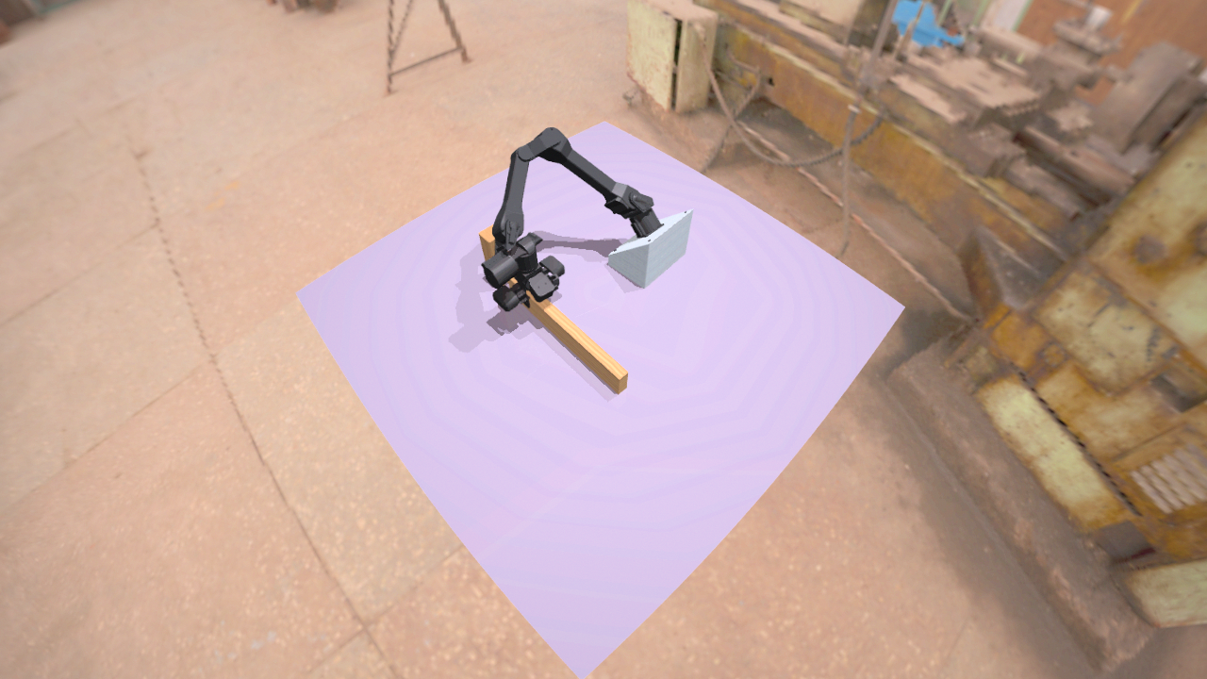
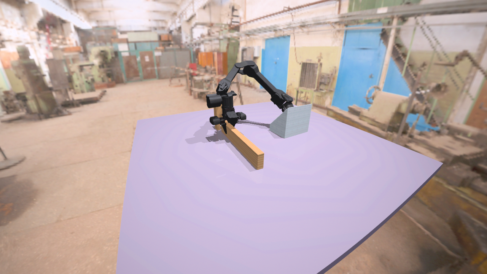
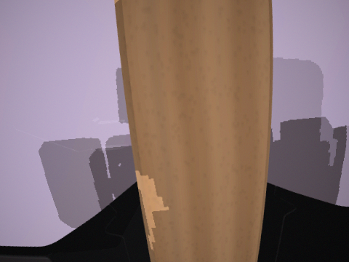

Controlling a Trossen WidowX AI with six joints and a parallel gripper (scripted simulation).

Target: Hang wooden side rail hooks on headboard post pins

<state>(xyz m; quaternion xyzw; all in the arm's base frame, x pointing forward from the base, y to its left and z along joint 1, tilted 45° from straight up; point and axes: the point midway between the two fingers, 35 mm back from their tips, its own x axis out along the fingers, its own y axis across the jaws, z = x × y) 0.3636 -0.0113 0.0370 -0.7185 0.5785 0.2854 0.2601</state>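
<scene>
The wooden headboard post lies 140 mm to the right of my gripper tip, 60 mm above it and 20 mm ahead of it.
</scene>
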